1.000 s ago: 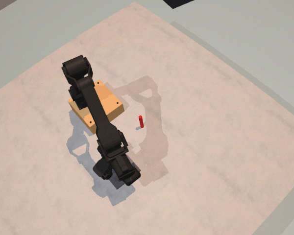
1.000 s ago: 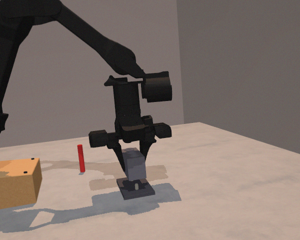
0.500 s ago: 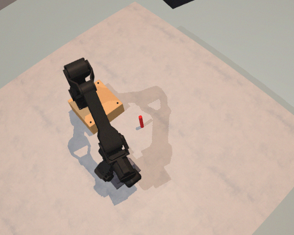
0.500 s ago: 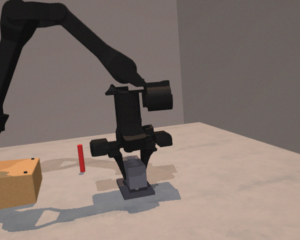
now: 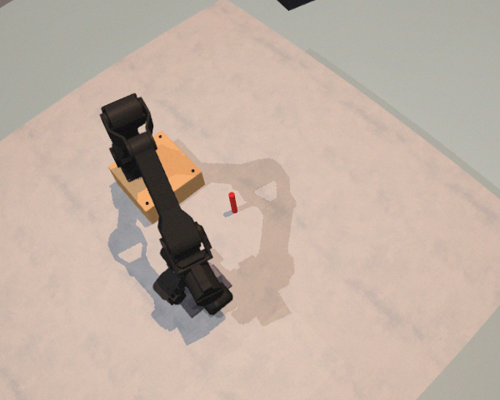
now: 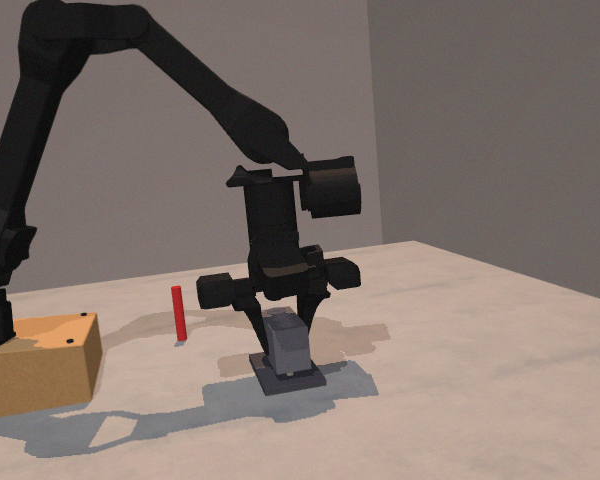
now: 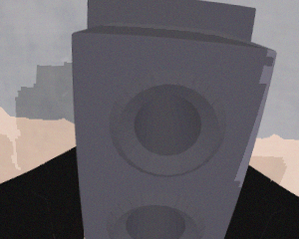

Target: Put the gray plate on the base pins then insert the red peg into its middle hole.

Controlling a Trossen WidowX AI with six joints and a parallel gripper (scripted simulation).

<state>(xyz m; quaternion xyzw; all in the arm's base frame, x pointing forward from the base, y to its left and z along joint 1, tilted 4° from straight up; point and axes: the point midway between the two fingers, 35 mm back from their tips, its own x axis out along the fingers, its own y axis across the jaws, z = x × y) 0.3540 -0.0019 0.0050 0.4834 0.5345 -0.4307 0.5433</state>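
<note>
The dark base is 20 mm below my gripper tip. Also, from my gripper tip: red peg (170 mm to the left, 150 mm behind, 10 mm above); gray plate (20 mm above).
</note>
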